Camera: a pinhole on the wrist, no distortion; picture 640 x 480 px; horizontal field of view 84.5 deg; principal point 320.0 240.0 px. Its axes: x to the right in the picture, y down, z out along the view. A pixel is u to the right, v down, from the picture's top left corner.
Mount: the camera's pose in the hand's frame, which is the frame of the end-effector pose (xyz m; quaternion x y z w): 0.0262 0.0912 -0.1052 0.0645 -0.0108 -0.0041 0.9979
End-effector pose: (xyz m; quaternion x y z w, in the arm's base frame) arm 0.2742 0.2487 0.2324 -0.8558 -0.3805 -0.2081 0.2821
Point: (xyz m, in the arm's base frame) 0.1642 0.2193 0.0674
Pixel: outside the picture
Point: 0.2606 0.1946 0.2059
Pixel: 45 53
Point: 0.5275 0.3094 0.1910
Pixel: 580 440
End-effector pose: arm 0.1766 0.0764 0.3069 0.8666 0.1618 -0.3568 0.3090
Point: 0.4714 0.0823 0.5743
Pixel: behind the camera
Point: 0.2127 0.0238 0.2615
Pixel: 394 163
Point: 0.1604 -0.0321 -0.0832
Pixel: 529 133
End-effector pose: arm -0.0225 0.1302 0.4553 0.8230 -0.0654 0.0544 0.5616
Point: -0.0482 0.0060 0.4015
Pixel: 252 156
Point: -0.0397 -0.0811 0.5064
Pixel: 295 330
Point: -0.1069 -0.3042 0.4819
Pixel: 265 362
